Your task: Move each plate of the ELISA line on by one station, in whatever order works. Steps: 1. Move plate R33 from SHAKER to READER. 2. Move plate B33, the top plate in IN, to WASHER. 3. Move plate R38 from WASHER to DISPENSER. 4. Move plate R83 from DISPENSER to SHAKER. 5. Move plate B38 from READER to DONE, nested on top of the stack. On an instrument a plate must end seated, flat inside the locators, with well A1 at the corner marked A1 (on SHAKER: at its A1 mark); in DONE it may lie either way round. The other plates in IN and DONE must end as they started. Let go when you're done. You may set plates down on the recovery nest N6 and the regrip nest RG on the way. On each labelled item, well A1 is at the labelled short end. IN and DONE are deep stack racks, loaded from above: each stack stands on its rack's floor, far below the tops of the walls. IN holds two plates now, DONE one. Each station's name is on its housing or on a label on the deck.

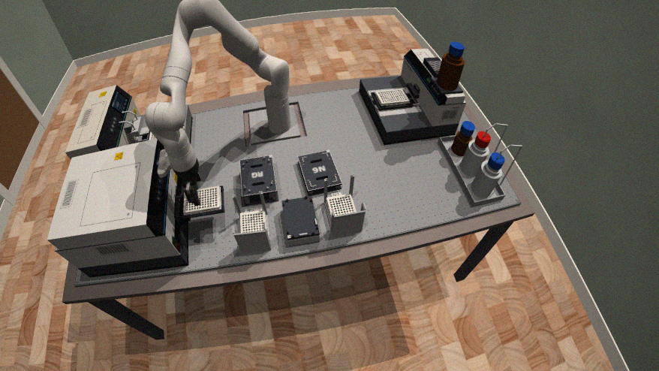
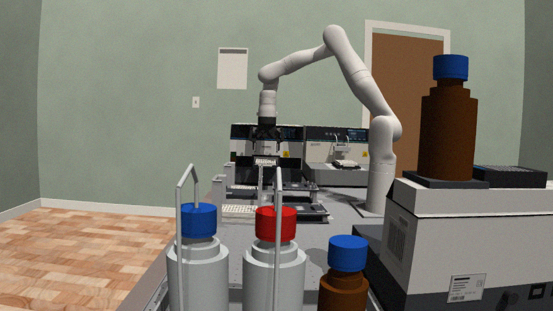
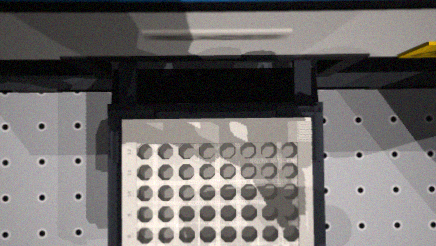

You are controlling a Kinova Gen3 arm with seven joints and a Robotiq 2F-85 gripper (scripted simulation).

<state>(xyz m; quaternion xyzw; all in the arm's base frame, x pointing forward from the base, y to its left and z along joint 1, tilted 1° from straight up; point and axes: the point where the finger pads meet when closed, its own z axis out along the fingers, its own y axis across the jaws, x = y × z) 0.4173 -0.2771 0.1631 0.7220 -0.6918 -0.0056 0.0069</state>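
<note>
My gripper is now 60 mm above the dark reader tray. From my hand the other things lie so: regrip nest RG: 120 mm behind, 180 mm to the left, 110 mm below; reader housing: 10 mm ahead, 290 mm to the right, 70 mm above; washer nest: 370 mm behind, 200 mm to the right, 70 mm below.
</note>
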